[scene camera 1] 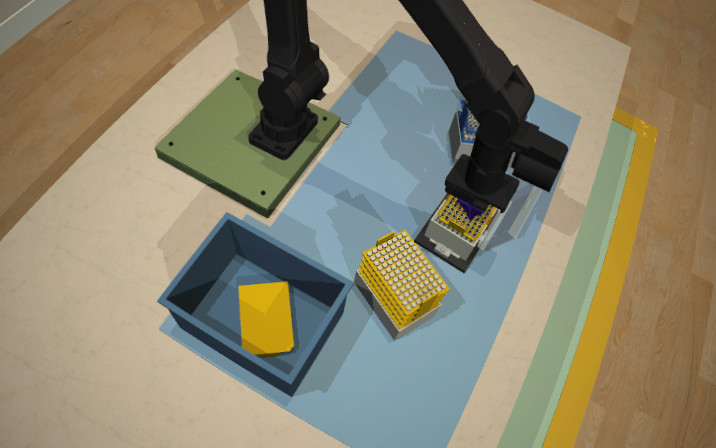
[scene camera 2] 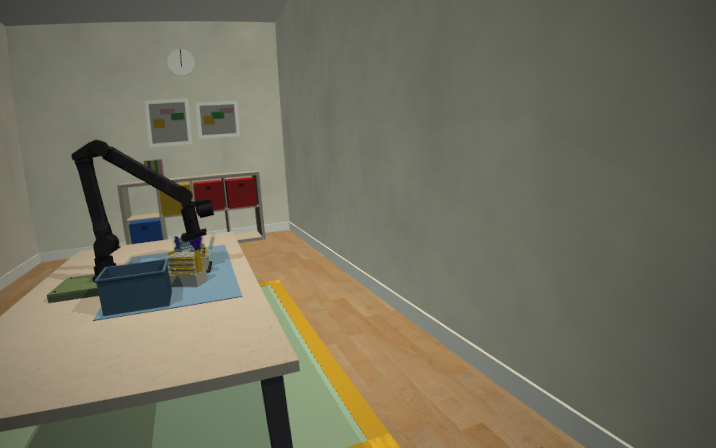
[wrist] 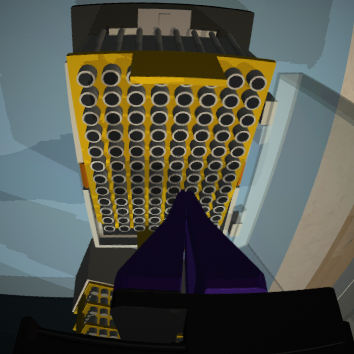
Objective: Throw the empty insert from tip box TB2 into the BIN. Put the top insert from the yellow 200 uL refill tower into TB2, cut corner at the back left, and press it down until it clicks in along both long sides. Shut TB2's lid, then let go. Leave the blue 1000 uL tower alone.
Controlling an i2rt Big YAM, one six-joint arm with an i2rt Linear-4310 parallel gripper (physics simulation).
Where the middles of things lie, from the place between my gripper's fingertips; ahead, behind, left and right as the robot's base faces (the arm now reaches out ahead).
The clear lid (scene camera 1: 505, 227) is 6 cm ahead of my hand, 4 cm above it and 1 cm to the left of it. Also, from my hand: blue bin (scene camera 1: 203, 298) 31 cm to the right, 21 cm behind.
